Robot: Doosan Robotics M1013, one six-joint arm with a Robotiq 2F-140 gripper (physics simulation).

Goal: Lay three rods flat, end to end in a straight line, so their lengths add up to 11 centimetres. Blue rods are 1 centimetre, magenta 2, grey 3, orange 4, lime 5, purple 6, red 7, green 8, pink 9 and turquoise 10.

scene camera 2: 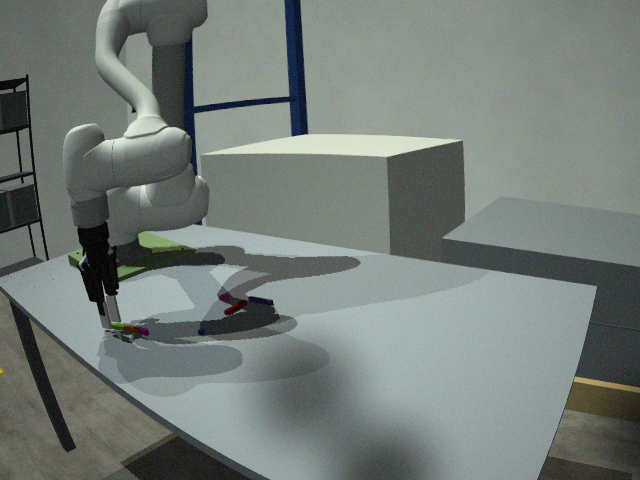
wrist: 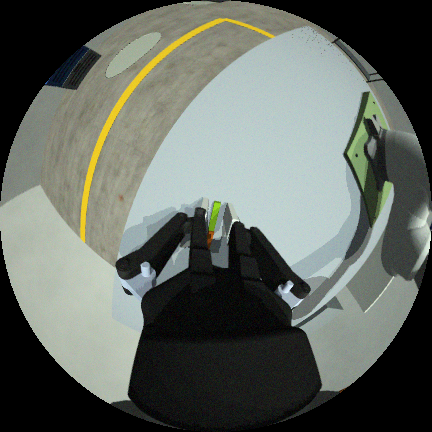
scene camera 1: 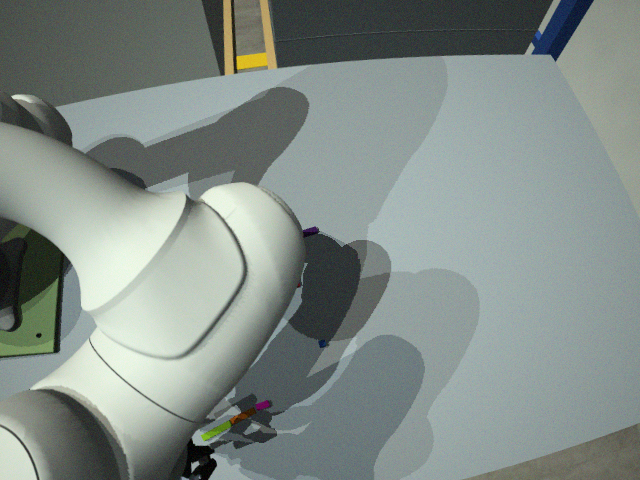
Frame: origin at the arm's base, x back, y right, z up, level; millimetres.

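Seen in the pictures: gripper, fingertip midpoint: (scene camera 2: 112,324) (wrist: 215,207) (scene camera 1: 208,435); arm's base, origin of the base link: (scene camera 2: 118,255) (wrist: 378,152).
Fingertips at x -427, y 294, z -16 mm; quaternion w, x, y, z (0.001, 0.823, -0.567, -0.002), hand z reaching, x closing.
Observation:
Offsets run from my fingertips to a thing's middle.
A lime rod {dx -14, dy -6, dz -2 mm} (scene camera 1: 216,430) (scene camera 2: 117,326) (wrist: 215,215), an orange rod {dx -58, dy -23, dz -2 mm} (scene camera 1: 242,415) (scene camera 2: 132,329) (wrist: 210,238) and a magenta rod {dx -90, dy -35, dz -2 mm} (scene camera 1: 263,405) (scene camera 2: 144,331) lie flat end to end in a nearly straight row. Orange is in the middle, and no clear gap shows at either joint. My gripper (scene camera 2: 111,321) (wrist: 215,207) is slightly open, pointing down, with its pale fingertips low on either side of the lime rod and space between them and it. In scene camera 1 the arm hides the fingertips.
A purple rod {dx -193, dy -310, dz -2 mm} (scene camera 1: 310,231) (scene camera 2: 260,300), a red rod {dx -170, dy -252, dz -2 mm} (scene camera 1: 299,284) (scene camera 2: 236,307) and a second magenta rod {dx -106, dy -276, dz -2 mm} (scene camera 2: 223,298) lie close together. A small blue rod {dx -198, dy -117, dz -2 mm} (scene camera 1: 322,343) (scene camera 2: 201,331) lies between them and the row. The arm stands on a green base plate (scene camera 1: 43,346) (wrist: 354,150).

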